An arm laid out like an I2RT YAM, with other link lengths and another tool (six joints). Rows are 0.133 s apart.
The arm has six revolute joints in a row. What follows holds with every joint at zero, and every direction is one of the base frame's.
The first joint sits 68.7 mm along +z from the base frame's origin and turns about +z.
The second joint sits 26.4 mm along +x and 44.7 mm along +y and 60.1 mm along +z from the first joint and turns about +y.
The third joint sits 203.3 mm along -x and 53 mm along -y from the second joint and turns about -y.
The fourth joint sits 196 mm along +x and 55 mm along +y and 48 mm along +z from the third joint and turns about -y.
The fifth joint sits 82.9 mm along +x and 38 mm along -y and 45.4 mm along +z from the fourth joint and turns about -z.
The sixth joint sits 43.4 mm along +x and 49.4 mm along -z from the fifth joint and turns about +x.
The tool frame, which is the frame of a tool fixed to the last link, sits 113 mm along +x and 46 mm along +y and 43 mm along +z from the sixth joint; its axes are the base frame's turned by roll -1.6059, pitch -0.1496 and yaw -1.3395 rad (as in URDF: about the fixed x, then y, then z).
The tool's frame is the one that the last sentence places.
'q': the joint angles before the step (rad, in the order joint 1, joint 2, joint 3, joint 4, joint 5, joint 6). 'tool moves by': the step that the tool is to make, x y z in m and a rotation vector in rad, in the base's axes. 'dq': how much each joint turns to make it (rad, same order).
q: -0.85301 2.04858 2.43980 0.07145 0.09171 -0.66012
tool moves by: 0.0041 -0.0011 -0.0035 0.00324 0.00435 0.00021
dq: 0.00621 0.01208 0.00490 0.00222 0.00487 -0.00369
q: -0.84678 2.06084 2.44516 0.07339 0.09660 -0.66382
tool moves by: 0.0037 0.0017 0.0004 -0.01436 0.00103 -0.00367
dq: 0.00998 0.01140 0.00943 0.01354 0.00759 -0.01542
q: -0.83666 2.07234 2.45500 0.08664 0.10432 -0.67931
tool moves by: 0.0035 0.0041 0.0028 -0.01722 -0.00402 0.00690
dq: 0.01014 0.01266 0.01892 0.01013 -0.00109 -0.00920
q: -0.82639 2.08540 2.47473 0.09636 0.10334 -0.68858
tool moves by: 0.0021 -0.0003 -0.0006 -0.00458 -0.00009 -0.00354
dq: 0.00437 0.00997 0.00846 0.00562 0.00556 -0.00643
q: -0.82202 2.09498 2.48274 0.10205 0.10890 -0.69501
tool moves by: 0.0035 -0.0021 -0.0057 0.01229 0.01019 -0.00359
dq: 0.00465 0.00352 -0.00831 -0.00377 0.00774 -0.00301
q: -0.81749 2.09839 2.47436 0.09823 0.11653 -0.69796
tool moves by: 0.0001 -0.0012 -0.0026 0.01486 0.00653 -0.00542
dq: 0.00120 -0.00567 -0.00587 -0.01532 0.00835 0.00187
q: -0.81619 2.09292 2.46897 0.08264 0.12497 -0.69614
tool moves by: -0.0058 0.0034 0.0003 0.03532 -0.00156 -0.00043
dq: 0.00012 -0.05154 -0.05181 -0.02736 0.01140 0.02283
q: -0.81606 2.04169 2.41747 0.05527 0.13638 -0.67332
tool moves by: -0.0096 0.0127 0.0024 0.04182 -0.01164 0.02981
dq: 0.00002 -0.09903 -0.11038 -0.01718 -0.01221 0.04640
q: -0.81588 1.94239 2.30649 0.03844 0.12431 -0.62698
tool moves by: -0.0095 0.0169 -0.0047 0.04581 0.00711 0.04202
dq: 0.00085 -0.12272 -0.14965 -0.01569 -0.02845 0.03990
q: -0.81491 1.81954 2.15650 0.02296 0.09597 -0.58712
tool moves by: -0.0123 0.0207 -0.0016 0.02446 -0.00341 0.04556
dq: -0.00060 -0.12508 -0.14594 0.00275 -0.03673 0.03405
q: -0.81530 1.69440 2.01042 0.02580 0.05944 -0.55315
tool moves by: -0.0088 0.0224 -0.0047 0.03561 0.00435 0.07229
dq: -0.00070 -0.10493 -0.10970 -0.02539 -0.06232 0.04355
